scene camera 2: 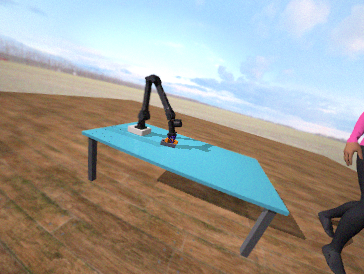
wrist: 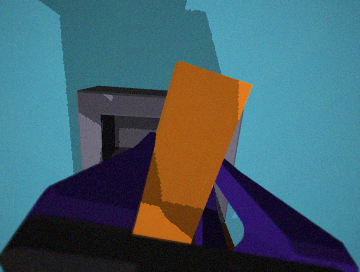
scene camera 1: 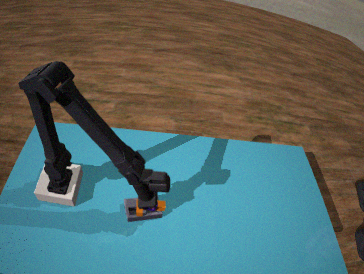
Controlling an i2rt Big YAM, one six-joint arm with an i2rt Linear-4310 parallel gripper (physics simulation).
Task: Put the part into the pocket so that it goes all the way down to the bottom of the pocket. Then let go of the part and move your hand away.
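Pixels of known places: gripper, fingertip midpoint: [scene camera 2: 172, 142] [wrist: 178, 147] [scene camera 1: 153, 207]; arm's base, link origin: [scene camera 2: 140, 127] [scene camera 1: 60, 181].
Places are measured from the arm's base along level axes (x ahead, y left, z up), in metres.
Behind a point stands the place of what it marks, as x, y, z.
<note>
The orange part [scene camera 1: 140, 211] @[0.353, -0.083, 0.009] [wrist: 197, 115] @[0.427, -0.037, 0.009] is held between the purple fingers of my gripper [scene camera 1: 149, 209] @[0.401, -0.040, -0.023] [wrist: 178, 147] @[0.401, -0.040, -0.023]. My gripper is shut on it, over the grey block with the pocket [scene camera 1: 145, 218] @[0.374, -0.085, -0.041] [scene camera 2: 167, 144] @[0.369, -0.086, -0.038] [wrist: 132, 104] @[0.416, -0.008, -0.021]. In the wrist view the part lies slantwise across the right side of the block, turned relative to its edges. The open left end of the pocket shows beside the left finger. The part hides much of the pocket, and its underside is hidden, so its height above the block is unclear.
The white base [scene camera 1: 57, 196] @[0.008, -0.073, -0.001] [scene camera 2: 139, 131] @[0.042, -0.074, -0.015] of the arm stands left of the block on the blue table [scene camera 1: 240, 225] @[0.769, -0.084, -0.057] [scene camera 2: 215, 172] @[0.840, -0.230, -0.057]. A person [scene camera 2: 347, 220] in pink and black is beyond the table at the right. The arm's shadow falls across the table.
</note>
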